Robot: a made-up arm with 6 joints. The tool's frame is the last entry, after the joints.
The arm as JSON. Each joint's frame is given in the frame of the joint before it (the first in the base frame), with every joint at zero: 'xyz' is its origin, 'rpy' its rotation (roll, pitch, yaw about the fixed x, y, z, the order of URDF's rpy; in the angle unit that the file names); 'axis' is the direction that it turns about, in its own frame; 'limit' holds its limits. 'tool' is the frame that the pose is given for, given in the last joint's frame.
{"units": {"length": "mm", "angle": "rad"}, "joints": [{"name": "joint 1", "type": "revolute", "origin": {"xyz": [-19.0, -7.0, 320.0], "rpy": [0.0, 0.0, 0.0]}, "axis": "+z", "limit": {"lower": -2.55, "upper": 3.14}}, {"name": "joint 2", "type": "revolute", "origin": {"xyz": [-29.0, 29.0, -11.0], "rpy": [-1.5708, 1.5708, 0.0]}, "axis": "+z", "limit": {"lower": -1.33, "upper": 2.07}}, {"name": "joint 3", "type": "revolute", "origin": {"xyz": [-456.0, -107.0, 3.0], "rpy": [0.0, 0.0, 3.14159]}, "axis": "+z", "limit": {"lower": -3.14, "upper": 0.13}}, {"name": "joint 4", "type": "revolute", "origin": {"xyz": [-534.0, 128.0, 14.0], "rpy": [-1.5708, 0.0, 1.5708]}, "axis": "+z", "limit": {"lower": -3.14, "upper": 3.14}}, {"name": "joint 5", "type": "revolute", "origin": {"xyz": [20.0, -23.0, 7.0], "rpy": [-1.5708, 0.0, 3.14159]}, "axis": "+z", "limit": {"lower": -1.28, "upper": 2.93}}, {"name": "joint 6", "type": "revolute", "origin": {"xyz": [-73.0, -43.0, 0.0], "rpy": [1.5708, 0.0, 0.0]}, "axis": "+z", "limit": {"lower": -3.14, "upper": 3.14}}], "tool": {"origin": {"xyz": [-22.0, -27.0, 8.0], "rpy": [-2.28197, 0.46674, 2.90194]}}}
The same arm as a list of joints. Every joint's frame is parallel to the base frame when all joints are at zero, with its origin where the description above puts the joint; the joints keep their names.
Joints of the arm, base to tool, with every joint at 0 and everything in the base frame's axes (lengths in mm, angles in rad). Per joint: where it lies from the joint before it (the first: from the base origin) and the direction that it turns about. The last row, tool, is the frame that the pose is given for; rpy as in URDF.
joint 1: axis 0 0 1 offset -19 -7 320
joint 2: axis 0 1 0 offset -29 29 -11
joint 3: axis 0 1 0 offset 107 3 456
joint 4: axis 0 0 -1 offset 128 14 -534
joint 5: axis 0 1 0 offset 20 23 -7
joint 6: axis 0 0 -1 offset 73 0 -43
tool: offset 22 -27 -8 rpy 0.8596 -0.4667 0.2397
Joint limits (rad, base to tool): -2.55..3.14 -1.33..2.07 -3.14..0.13 -3.14..3.14 -1.28..2.93 -3.14..3.14

